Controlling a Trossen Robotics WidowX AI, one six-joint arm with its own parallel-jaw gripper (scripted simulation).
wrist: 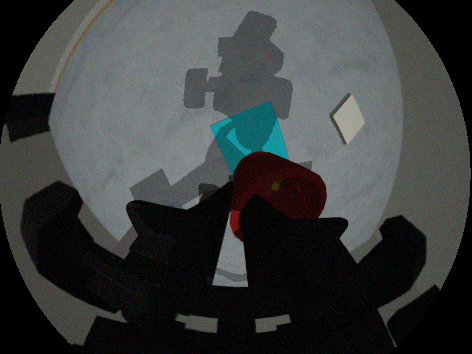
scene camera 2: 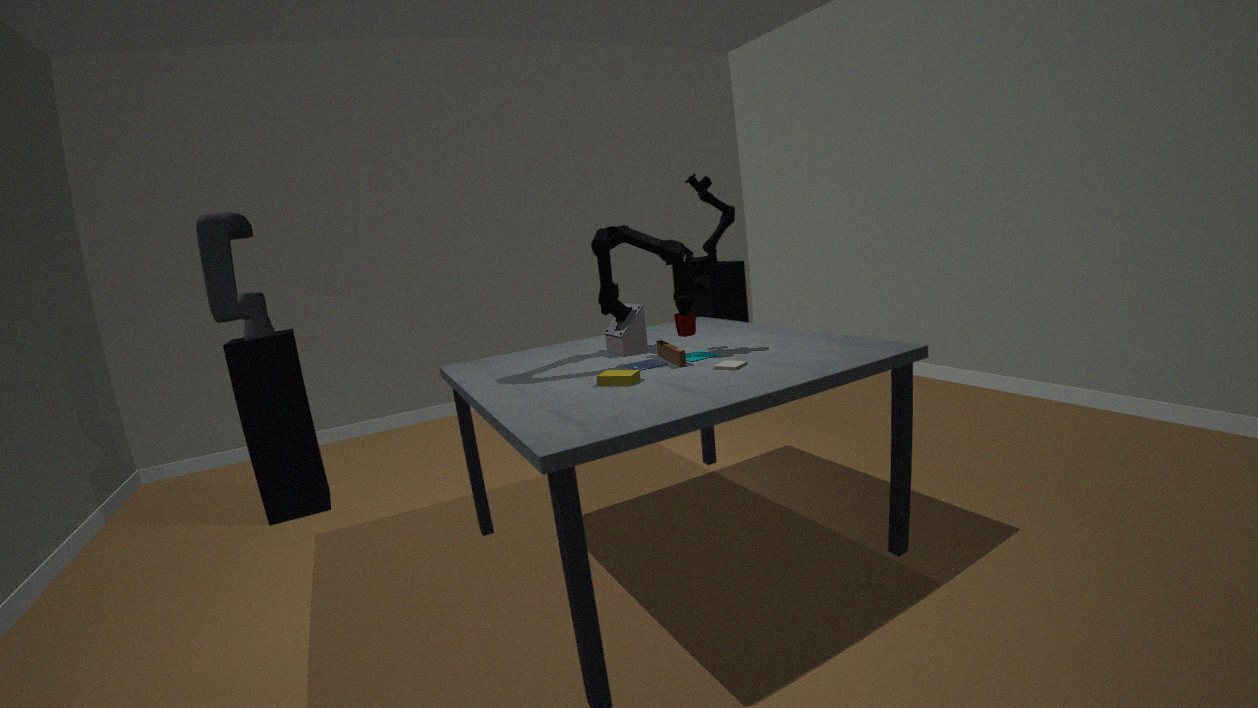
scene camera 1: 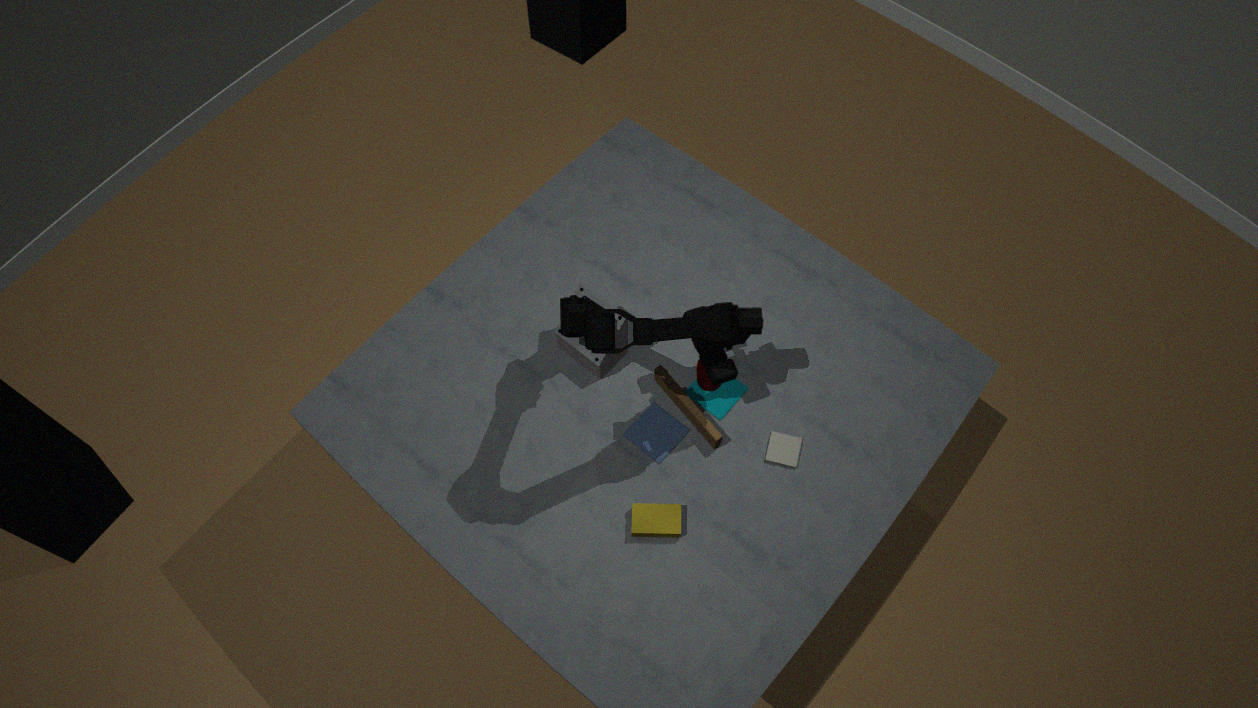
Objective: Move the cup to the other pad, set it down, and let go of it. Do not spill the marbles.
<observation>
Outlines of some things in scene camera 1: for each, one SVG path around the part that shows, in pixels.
My gripper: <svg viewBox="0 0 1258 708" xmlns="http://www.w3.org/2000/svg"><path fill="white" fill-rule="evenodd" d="M751 334L738 334L737 341L727 344L710 344L709 341L692 338L703 366L707 367L707 375L712 385L716 386L736 379L738 371L732 359L728 359L724 348L728 351L732 349L733 345L744 344ZM693 309L686 311L683 314L683 317L693 316Z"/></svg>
A white block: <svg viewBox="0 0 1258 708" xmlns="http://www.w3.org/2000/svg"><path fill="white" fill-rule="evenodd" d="M771 431L765 461L796 469L802 438Z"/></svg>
A yellow block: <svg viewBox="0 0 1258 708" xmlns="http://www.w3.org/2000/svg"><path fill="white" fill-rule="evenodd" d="M632 503L632 537L681 537L681 504Z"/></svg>
</observation>
